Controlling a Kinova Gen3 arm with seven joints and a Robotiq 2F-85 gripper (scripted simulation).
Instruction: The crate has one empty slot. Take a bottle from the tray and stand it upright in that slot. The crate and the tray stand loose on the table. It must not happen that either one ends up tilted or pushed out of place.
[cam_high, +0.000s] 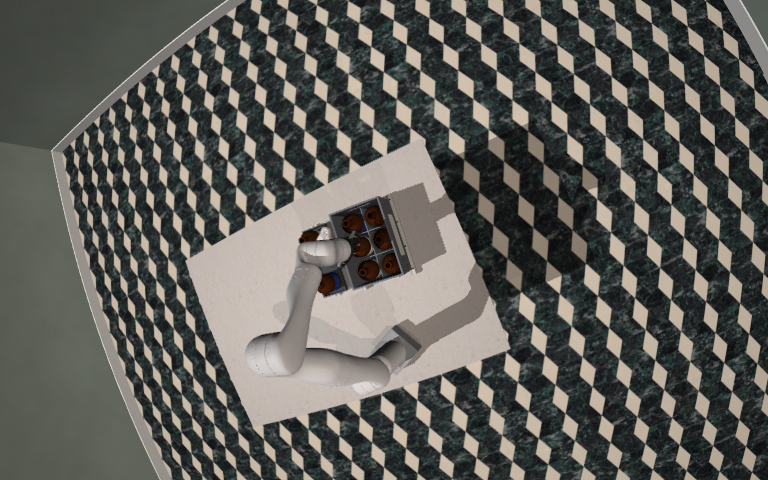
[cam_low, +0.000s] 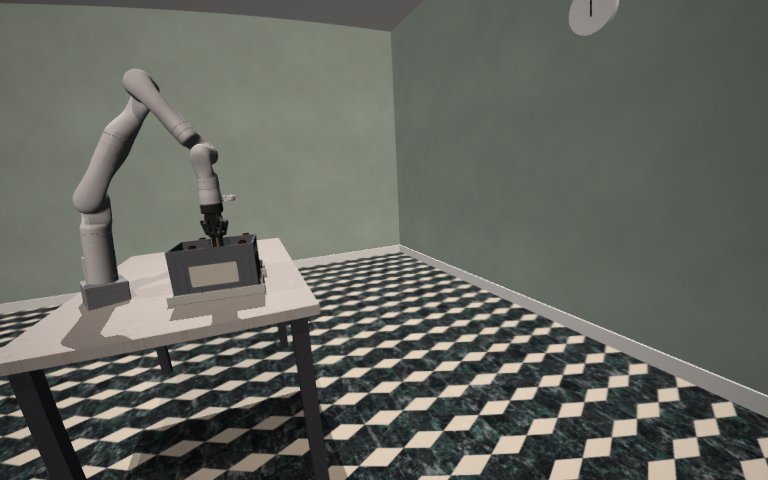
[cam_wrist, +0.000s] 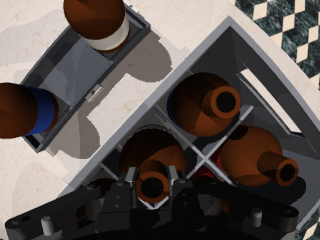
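Now: the brown bottle 7 cm below my hand. Round my hand: grey tray (18 cm to the left, 15 cm below, 2 cm ahead); grey crate (8 cm below, 4 cm to the right, 1 cm behind).
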